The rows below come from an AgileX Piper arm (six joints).
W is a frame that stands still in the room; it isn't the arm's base.
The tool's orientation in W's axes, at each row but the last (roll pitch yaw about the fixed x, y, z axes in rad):
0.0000 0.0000 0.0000
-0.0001 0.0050 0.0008
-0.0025 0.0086 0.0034
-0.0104 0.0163 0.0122
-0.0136 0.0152 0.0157
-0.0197 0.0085 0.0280
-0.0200 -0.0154 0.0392
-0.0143 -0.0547 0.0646
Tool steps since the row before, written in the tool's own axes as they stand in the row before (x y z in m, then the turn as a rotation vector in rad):
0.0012 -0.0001 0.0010 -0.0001 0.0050 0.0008
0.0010 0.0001 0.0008 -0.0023 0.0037 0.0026
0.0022 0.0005 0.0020 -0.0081 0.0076 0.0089
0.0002 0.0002 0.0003 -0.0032 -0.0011 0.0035
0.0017 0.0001 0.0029 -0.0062 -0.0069 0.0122
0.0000 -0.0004 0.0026 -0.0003 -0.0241 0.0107
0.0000 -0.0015 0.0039 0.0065 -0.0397 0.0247
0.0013 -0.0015 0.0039 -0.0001 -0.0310 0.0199
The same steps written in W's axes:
0.0012 -0.0001 0.0010 -0.0001 0.0050 0.0008
0.0010 0.0001 0.0008 -0.0023 0.0037 0.0026
0.0022 0.0005 0.0020 -0.0080 0.0076 0.0090
0.0002 0.0002 0.0003 -0.0031 -0.0011 0.0036
0.0017 0.0002 0.0029 -0.0059 -0.0068 0.0124
0.0000 -0.0003 0.0026 0.0005 -0.0239 0.0112
0.0000 -0.0014 0.0039 0.0076 -0.0389 0.0256
0.0012 -0.0014 0.0040 0.0008 -0.0307 0.0203

